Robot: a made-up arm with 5 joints. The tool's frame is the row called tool.
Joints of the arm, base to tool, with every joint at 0 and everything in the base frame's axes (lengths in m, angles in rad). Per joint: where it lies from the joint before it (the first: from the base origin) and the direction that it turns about. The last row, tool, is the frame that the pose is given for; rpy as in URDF.
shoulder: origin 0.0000 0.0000 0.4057 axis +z
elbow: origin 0.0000 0.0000 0.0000 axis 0 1 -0.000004
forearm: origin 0.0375 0.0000 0.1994 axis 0 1 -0.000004
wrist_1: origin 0.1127 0.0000 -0.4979 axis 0 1 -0.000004
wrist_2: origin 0.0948 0.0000 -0.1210 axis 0 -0.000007 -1
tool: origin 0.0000 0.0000 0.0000 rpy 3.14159 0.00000 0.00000
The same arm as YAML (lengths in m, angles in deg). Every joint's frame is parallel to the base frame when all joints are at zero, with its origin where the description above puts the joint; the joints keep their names.
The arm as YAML. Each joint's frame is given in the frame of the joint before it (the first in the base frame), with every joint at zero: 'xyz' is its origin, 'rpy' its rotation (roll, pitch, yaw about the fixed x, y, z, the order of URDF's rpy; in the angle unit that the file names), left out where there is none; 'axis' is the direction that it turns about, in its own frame. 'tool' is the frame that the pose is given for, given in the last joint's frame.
units:
  length: m
  angle: deg
joints:
  - name: shoulder
    type: revolute
    origin:
      xyz: [0.0, 0.0, 0.4057]
    axis: "+z"
  - name: elbow
    type: revolute
    origin:
      xyz: [0.0, 0.0, 0.0]
    axis: "+y"
  - name: forearm
    type: revolute
    origin:
      xyz: [0.0375, 0.0, 0.1994]
    axis: "+y"
  - name: wrist_1
    type: revolute
    origin:
      xyz: [0.1127, 0.0, -0.4979]
    axis: "+y"
  - name: wrist_2
    type: revolute
    origin:
      xyz: [0.0948, 0.0, -0.121]
    axis: "-z"
tool:
  origin:
    xyz: [0.0, 0.0, 0.0]
    rpy: [180.0, 0.0, 0.0]

